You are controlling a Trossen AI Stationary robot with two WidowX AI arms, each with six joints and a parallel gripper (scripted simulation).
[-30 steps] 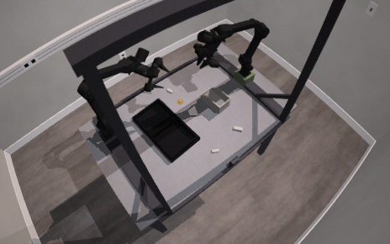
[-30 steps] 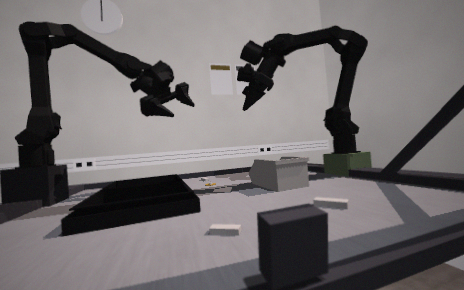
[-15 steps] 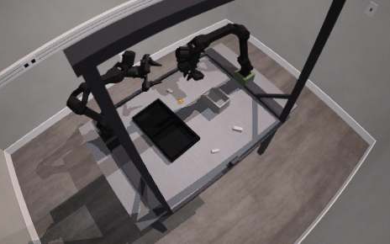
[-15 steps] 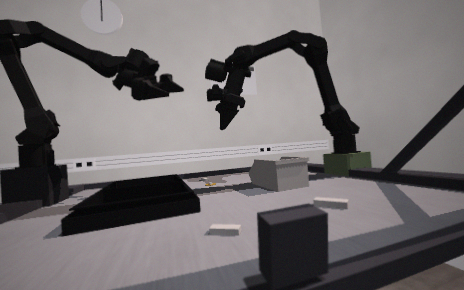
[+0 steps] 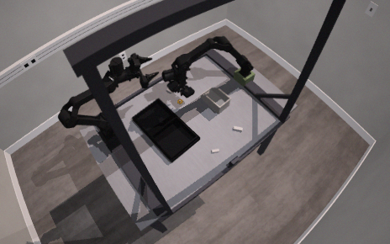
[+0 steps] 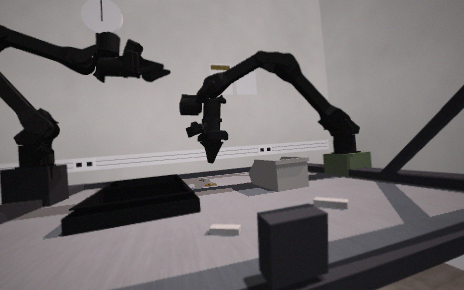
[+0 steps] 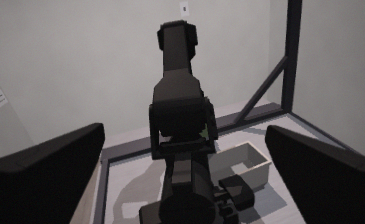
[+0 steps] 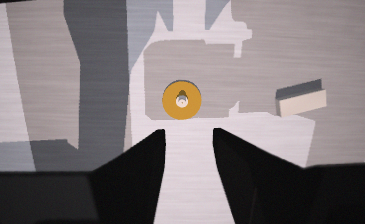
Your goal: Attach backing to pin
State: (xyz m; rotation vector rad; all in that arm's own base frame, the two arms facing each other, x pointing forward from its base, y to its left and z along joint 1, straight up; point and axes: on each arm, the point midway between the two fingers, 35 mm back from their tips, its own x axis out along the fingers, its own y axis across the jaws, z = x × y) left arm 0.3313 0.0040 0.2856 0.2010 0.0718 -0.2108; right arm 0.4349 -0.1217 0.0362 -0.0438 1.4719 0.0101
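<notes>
Right now the pin is 100 mm below my right hand and 10 mm to the left of it. The rest, counted from my right hand: light grey bin (180 mm to the right, 110 mm behind, 60 mm below); rubber backing (100 mm below, 10 mm to the left); black tray (180 mm to the left, 130 mm behind, 90 mm below).
</notes>
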